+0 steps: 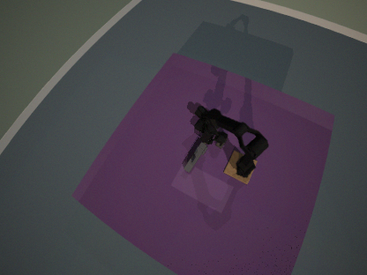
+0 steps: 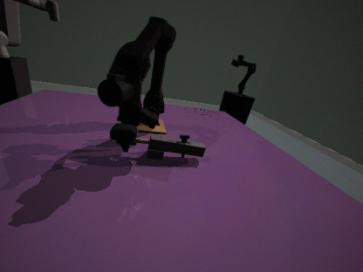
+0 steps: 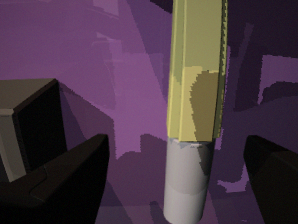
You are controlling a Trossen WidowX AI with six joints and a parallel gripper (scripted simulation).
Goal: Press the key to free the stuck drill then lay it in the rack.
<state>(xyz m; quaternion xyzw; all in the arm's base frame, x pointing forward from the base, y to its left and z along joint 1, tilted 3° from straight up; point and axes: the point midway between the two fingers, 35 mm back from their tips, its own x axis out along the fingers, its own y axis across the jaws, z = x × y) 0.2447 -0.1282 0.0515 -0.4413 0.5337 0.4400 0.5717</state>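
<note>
Now: the drill 5 cm to the left of my gripper tip, 3 cm above it and 1 cm ahead of it. Also, from my gripper tip: key: 17 cm to the left, 4 cm ahead, 3 cm above; then block: 15 cm to the left, 3 cm ahead, 1 cm above; then rack: 8 cm behind.
</note>
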